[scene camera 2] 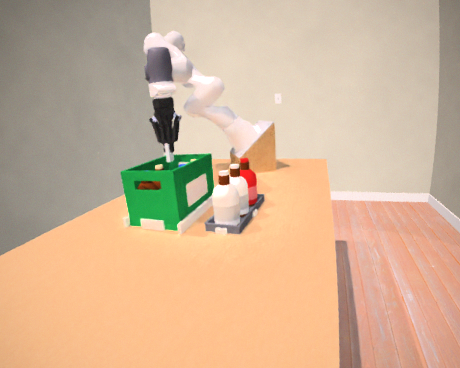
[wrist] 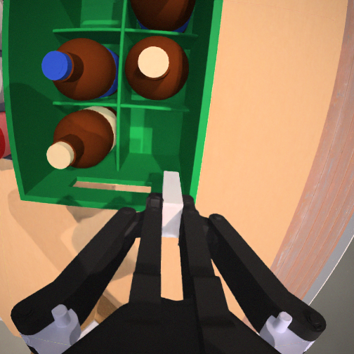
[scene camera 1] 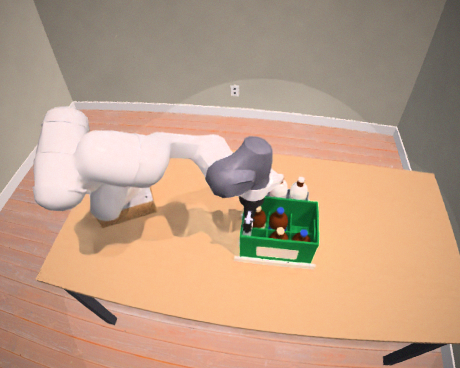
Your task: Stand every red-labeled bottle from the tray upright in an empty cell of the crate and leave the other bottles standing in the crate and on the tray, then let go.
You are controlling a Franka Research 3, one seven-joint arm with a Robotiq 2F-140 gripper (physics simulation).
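Note:
The green crate (scene camera 1: 306, 255) (scene camera 2: 150, 207) (wrist: 194, 120) stands on the table. Brown bottles with blue caps (scene camera 1: 278, 220) (wrist: 92, 70) and cream caps (scene camera 1: 259, 219) (wrist: 90, 137) stand in four of its cells. Two cells are empty: front left and back right in scene camera 1. A red bottle (scene camera 2: 249, 185) (wrist: 2, 135) stands upright on the dark tray (scene camera 2: 235, 228), behind two white bottles (scene camera 2: 226, 202) (scene camera 2: 242, 189). My gripper (scene camera 1: 248, 222) (scene camera 2: 169, 152) (wrist: 169, 184) is shut and empty, pointing down at the crate's left end, over the front-left side.
The crate's walls and dividers surround the bottles. The tray stands close beside the crate's long side, and its white bottles (scene camera 1: 299, 191) show behind the crate in scene camera 1. White strips lie along the crate's base. The arm's wooden base block (scene camera 2: 265, 152) stands at the table's far end.

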